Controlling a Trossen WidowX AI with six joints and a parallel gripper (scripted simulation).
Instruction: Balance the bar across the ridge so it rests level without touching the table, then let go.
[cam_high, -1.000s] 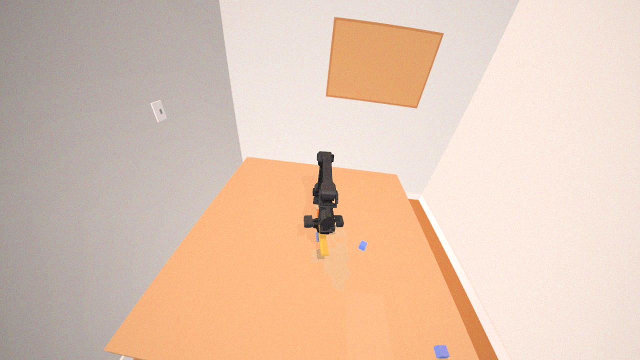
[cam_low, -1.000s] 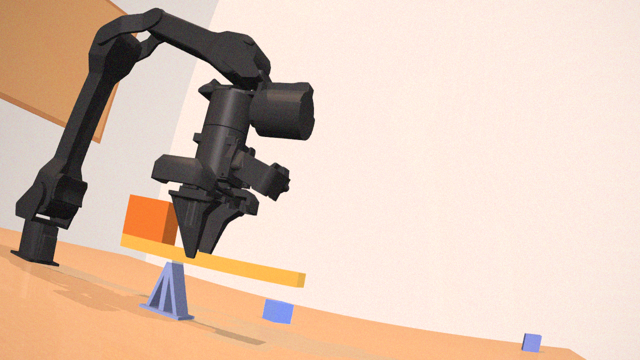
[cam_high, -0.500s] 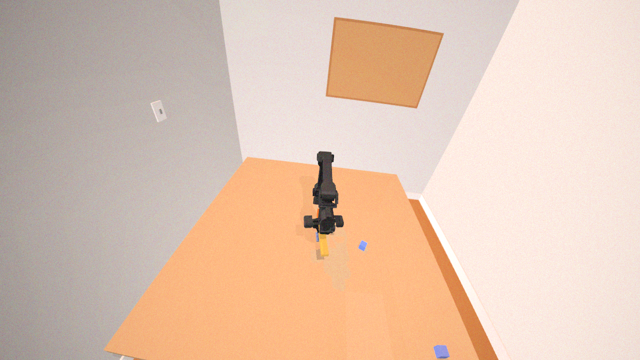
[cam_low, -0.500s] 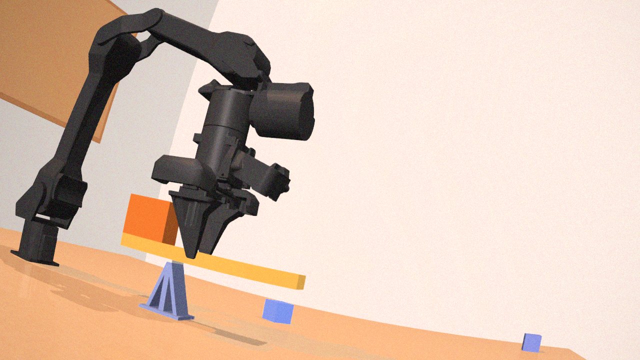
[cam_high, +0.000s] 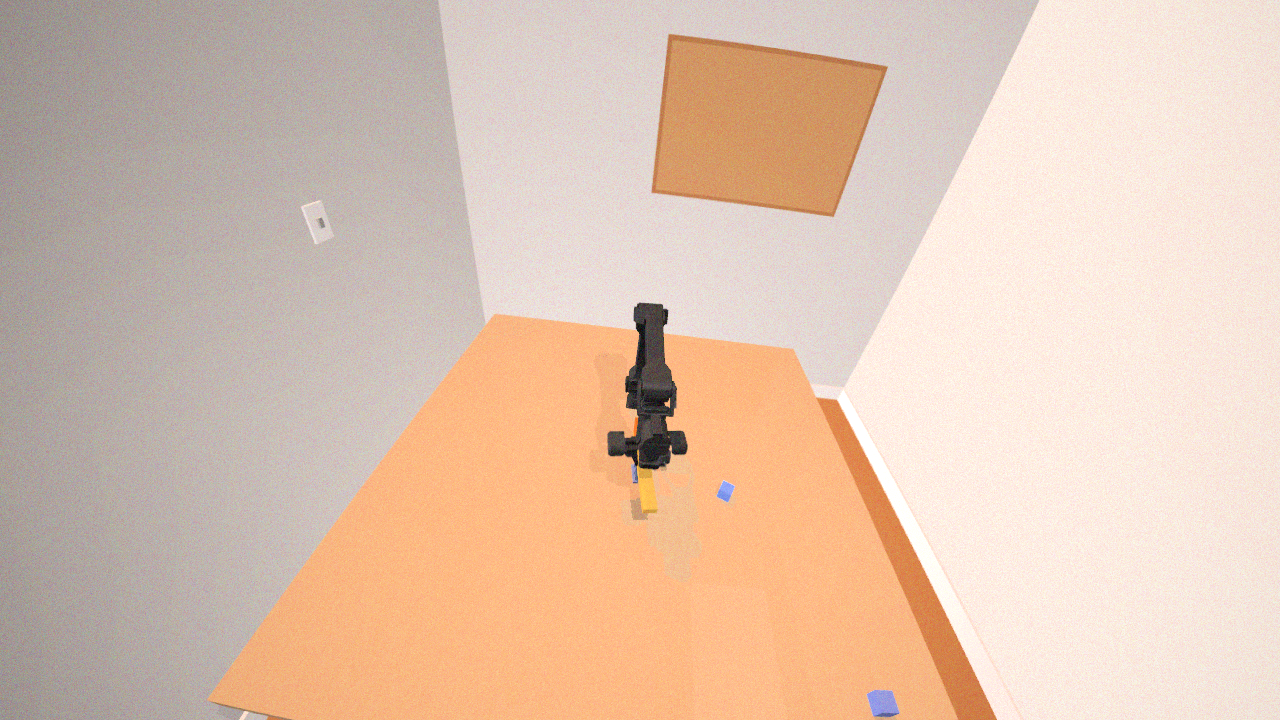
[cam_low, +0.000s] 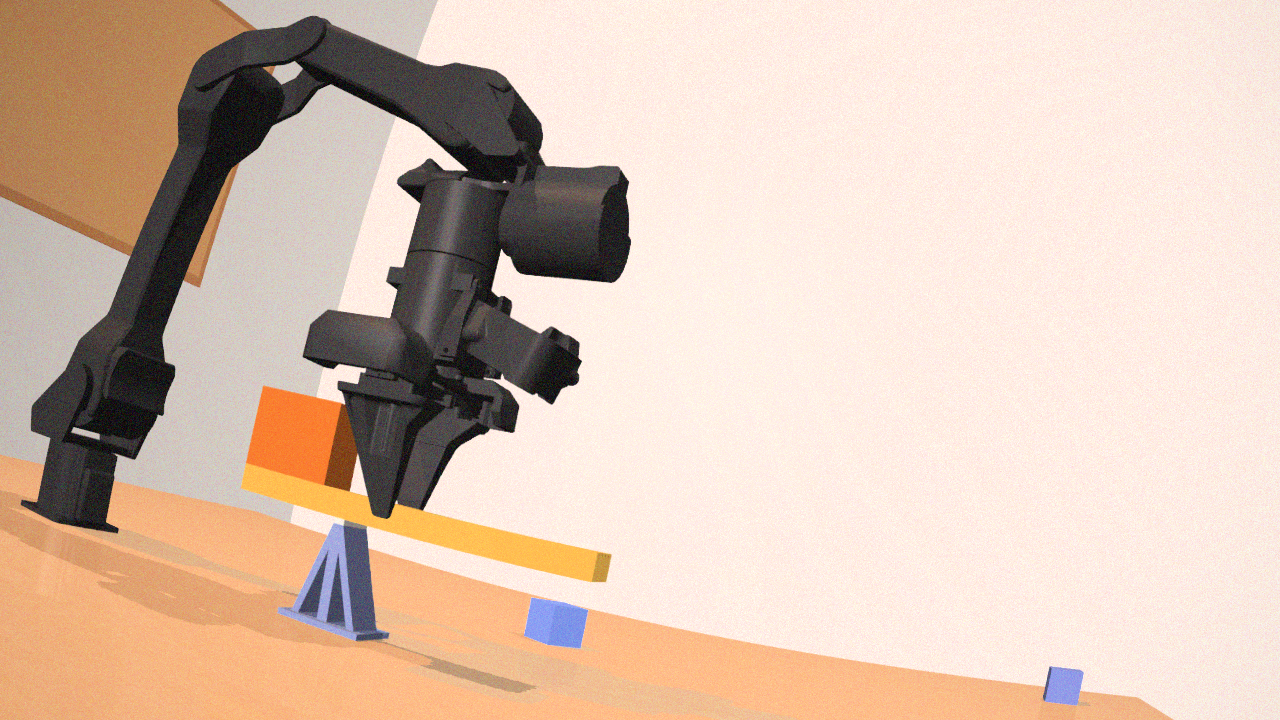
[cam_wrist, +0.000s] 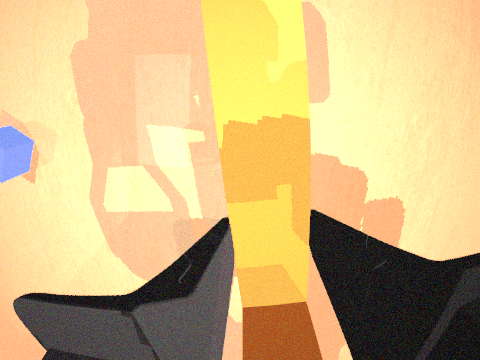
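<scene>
My gripper tip is now 30 mm past the blue ridge and 40 mm above it. Round my gripper tip: blue cube 10 mm ahead, 220 mm to the left, 60 mm below.
</scene>
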